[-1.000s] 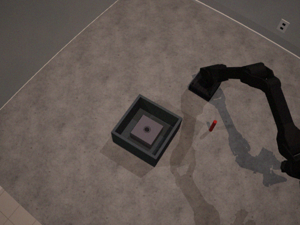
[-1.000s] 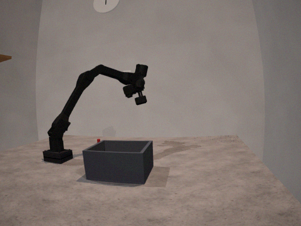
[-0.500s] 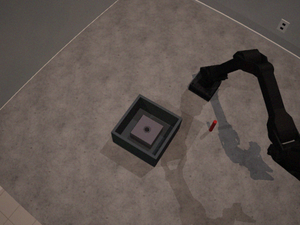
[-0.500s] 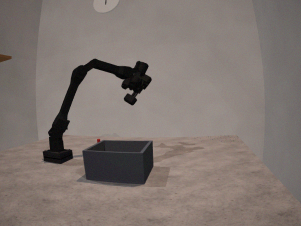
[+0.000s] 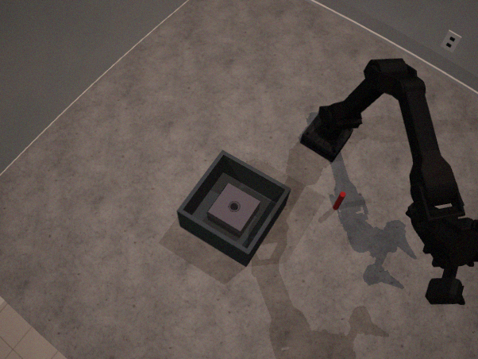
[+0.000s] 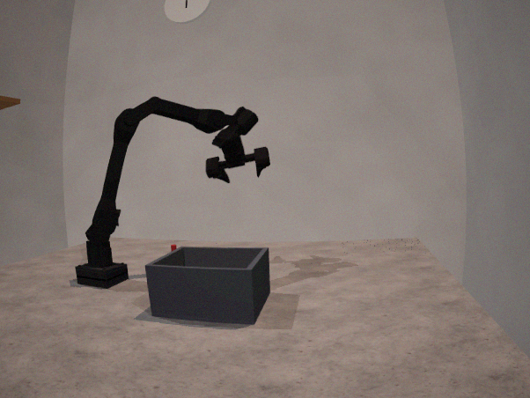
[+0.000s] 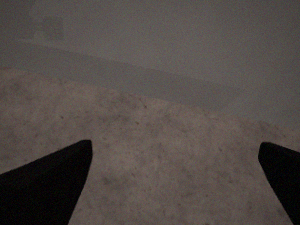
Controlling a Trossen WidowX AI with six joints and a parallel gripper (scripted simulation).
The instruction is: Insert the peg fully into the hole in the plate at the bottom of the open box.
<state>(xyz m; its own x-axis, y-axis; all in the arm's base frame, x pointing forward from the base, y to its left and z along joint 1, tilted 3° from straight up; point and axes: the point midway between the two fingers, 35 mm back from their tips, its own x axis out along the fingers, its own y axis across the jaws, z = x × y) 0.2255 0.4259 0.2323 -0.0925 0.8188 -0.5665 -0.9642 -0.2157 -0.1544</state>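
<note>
Now: the red peg 7 cm behind my hand, 30 cm to the right of it and 21 cm below it. Also, from my hand: dark grey box 12 cm ahead, 48 cm to the right, 23 cm below; plate 12 cm ahead, 48 cm to the right, 21 cm below.
</note>
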